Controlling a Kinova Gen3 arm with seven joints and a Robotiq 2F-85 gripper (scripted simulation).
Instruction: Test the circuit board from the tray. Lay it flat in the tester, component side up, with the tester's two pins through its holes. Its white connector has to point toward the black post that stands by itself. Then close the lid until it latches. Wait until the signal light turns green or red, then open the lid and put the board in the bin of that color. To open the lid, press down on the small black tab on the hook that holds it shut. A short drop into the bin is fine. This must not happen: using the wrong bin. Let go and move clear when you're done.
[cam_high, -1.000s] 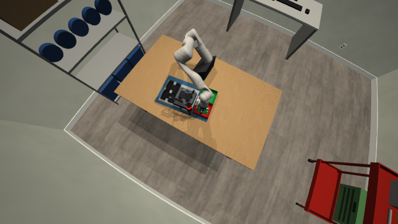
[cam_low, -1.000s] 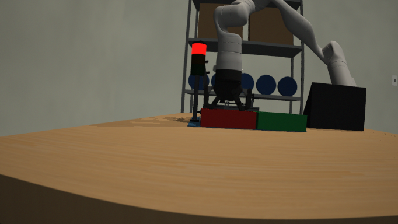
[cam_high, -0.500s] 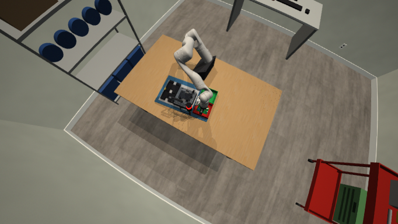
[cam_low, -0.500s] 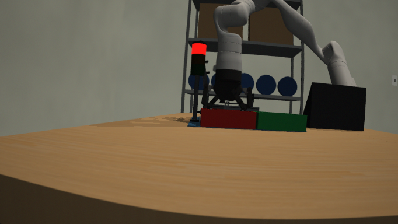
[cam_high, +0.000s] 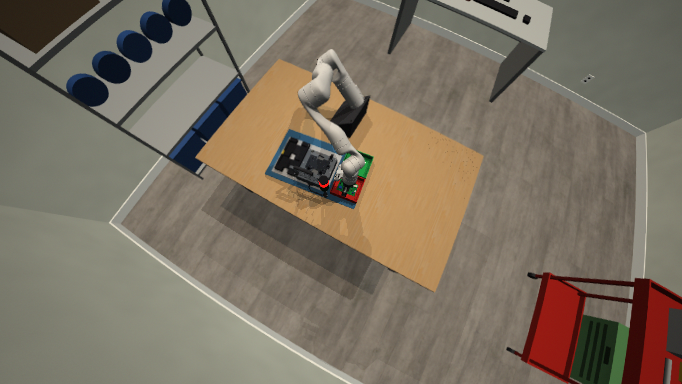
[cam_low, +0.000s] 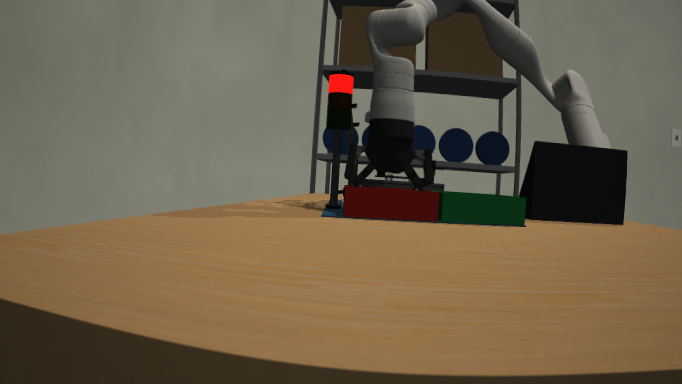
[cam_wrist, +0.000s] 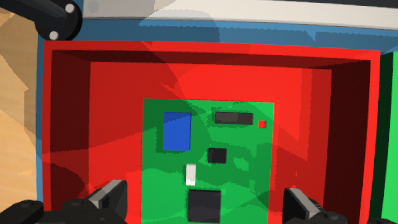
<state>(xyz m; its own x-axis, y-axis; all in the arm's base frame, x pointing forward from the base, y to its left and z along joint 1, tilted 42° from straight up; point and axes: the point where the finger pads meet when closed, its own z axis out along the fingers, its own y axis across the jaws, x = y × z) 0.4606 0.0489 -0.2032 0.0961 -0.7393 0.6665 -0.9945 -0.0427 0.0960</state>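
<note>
My gripper is now right at the red bin. Also, from my hand: green circuit board 1 cm below; tester lid 19 cm to the right, 17 cm above, 9 cm ahead; green bin 15 cm behind, 1 cm to the right.
</note>
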